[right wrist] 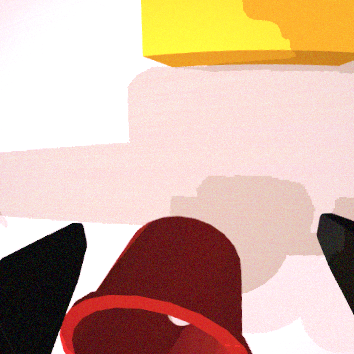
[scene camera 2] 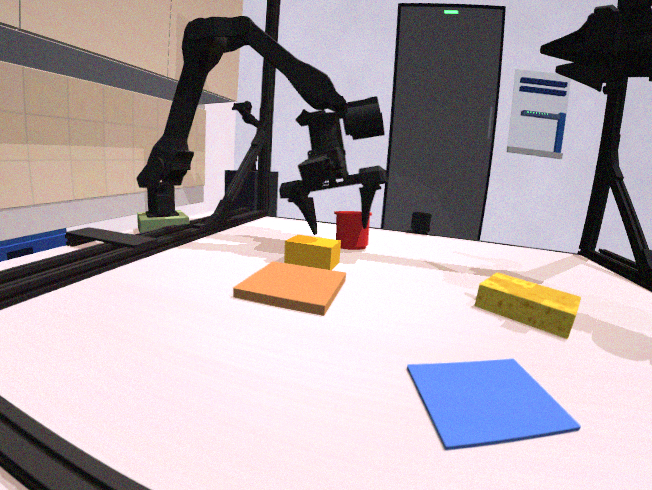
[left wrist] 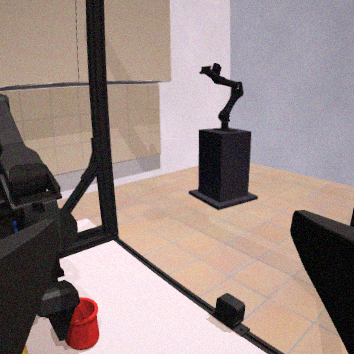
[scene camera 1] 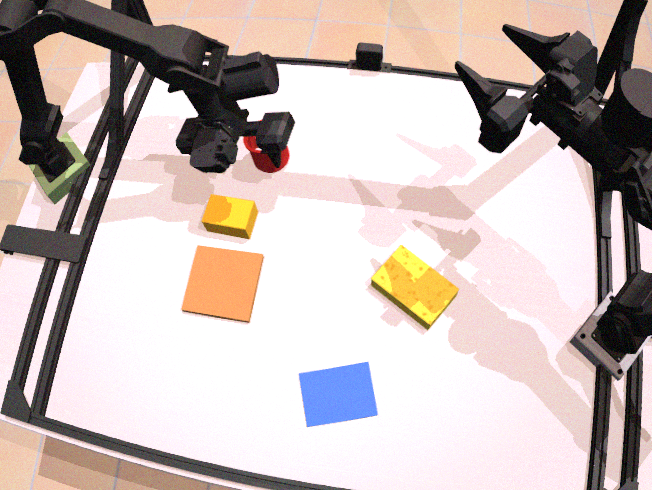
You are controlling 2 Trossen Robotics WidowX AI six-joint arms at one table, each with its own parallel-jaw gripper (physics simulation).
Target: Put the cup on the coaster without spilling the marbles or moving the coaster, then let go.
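Places are measured from the left arm's base along level axes (x ahead, y left, z up), in metres.
Pixels of known places: left gripper, fingertip midpoint: (scene camera 2: 548, 60) (left wrist: 176, 227) (scene camera 1: 480, 44); right gripper, fingertip midpoint: (right wrist: 202, 230) (scene camera 2: 339, 231) (left wrist: 55, 326) (scene camera 1: 253, 165); left arm's base at its link origin: (scene camera 1: 616, 334); right arm's base at its link origin: (scene camera 2: 162, 214) (scene camera 1: 56, 162).
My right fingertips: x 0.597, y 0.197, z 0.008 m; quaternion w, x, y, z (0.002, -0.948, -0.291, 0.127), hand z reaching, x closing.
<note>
For each thing: its top centre in the pictures, then the offset to it from my right fingertips. "spot": a spot on its surface instead.
- red cup at its top centre: (scene camera 1: 265, 135) (left wrist: 75, 309) (scene camera 2: 354, 211) 0.010 m ahead, 0.040 m right, 0.034 m up
- pale marble at its top centre: (right wrist: 177, 320) 0.021 m ahead, 0.057 m right, 0.013 m down
- thin blue square at a spot on its surface: (scene camera 2: 490, 403) (scene camera 1: 336, 401) spot: 0.356 m back, 0.157 m left, 0.033 m down
- thicker orange square at a spot on its surface: (scene camera 2: 289, 287) (scene camera 1: 220, 297) spot: 0.125 m back, 0.177 m left, 0.025 m down
- yellow block at its top centre: (scene camera 2: 313, 240) (scene camera 1: 227, 211) 0.034 m back, 0.081 m left, 0.000 m up
- yellow sponge at its top centre: (scene camera 2: 531, 290) (scene camera 1: 415, 283) 0.315 m back, 0.038 m right, 0.007 m down
- small black box at a spot on its surface: (scene camera 1: 368, 56) (left wrist: 225, 308) spot: 0.031 m ahead, 0.294 m right, 0.006 m up
The red cup (scene camera 1: 263, 161) (scene camera 2: 351, 231) (left wrist: 86, 330) (right wrist: 190, 265) stands upright on the table. A pale marble (right wrist: 180, 320) shows inside it in the right wrist view; other marbles are hidden. My right gripper (scene camera 2: 339, 230) (right wrist: 202, 230) is open and pointing down, fingertips low near the cup. In the right wrist view the cup lies between the two fingers, with nothing gripped. A thin blue square (scene camera 1: 338, 394) (scene camera 2: 490, 403) and a thicker orange square (scene camera 1: 222, 283) (scene camera 2: 289, 287) lie flat; which is the coaster I cannot tell. My left gripper (scene camera 1: 482, 46) (scene camera 2: 550, 59) is open, empty and raised.
A yellow block (scene camera 1: 229, 216) (scene camera 2: 312, 252) (right wrist: 215, 30) sits between the cup and the orange square. A yellow sponge (scene camera 1: 414, 287) (scene camera 2: 527, 304) lies right of centre. A small black box (scene camera 1: 368, 56) (left wrist: 230, 309) stands at the table's back edge. Dark frame rails border the table.
</note>
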